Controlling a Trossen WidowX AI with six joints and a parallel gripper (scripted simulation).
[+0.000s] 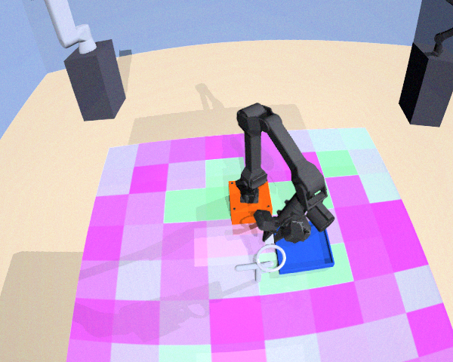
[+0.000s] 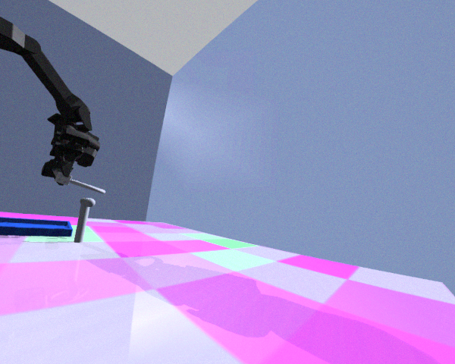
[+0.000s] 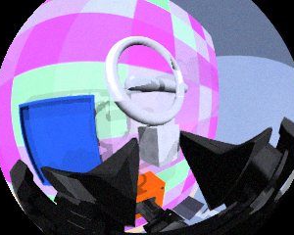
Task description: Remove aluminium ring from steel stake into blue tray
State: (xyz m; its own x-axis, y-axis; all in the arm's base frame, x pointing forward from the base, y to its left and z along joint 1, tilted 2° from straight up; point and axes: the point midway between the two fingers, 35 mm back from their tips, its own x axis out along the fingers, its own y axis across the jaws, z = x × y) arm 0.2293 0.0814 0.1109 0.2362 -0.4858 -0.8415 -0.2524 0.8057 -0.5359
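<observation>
Right now the blue tray is 7 cm behind my gripper tip, 13 cm to the left of it and 14 cm below it. From my gripper tip the other things lie so: aluminium ring: 5 cm ahead, 1 cm to the left.
</observation>
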